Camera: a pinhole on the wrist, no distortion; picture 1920 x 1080 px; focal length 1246.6 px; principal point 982.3 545.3 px. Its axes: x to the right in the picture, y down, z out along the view. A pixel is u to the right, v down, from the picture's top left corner.
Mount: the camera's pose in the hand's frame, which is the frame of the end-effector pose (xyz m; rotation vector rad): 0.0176 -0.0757 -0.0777 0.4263 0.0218 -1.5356
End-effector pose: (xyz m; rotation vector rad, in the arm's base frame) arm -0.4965 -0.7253 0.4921 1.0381 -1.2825 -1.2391
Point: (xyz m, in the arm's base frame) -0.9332 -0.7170 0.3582
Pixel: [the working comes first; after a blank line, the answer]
In the camera's frame: -0.0567 0.1341 0.4905

838.1 886.0
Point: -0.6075 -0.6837 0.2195
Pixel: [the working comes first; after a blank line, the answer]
In the camera's frame: 0.1378 -0.0238 0.2382

1703.7 420.8
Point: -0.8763 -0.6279 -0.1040
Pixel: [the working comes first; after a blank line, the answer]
In the camera's frame: 0.3851 -0.0111 0.5828

1806.0 521.5
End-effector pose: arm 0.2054 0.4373 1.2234 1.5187 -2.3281 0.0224
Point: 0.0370 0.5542 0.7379
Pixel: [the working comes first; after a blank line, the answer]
In the camera's frame: -0.3442 -0.0648 0.5149

148.9 388.3
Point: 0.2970 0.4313 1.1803
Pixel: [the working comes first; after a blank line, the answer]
In the camera's frame: -0.0133 -0.0323 0.1051

824.1 161.7
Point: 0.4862 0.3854 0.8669
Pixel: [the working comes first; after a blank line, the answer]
In the camera's frame: 0.1458 -0.0825 0.4342

1401.0 308.6
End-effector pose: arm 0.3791 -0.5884 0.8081 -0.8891 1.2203 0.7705
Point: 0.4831 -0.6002 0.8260
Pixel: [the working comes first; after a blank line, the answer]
In the camera's frame: -0.0103 0.0142 0.1178

873.0 695.5
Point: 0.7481 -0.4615 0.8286
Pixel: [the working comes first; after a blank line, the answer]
In the camera's frame: 0.0871 0.1280 0.3766

1270.6 969.0
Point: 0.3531 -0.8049 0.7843
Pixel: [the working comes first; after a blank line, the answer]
In the camera's frame: 0.0328 -0.0374 -0.1189

behind the camera
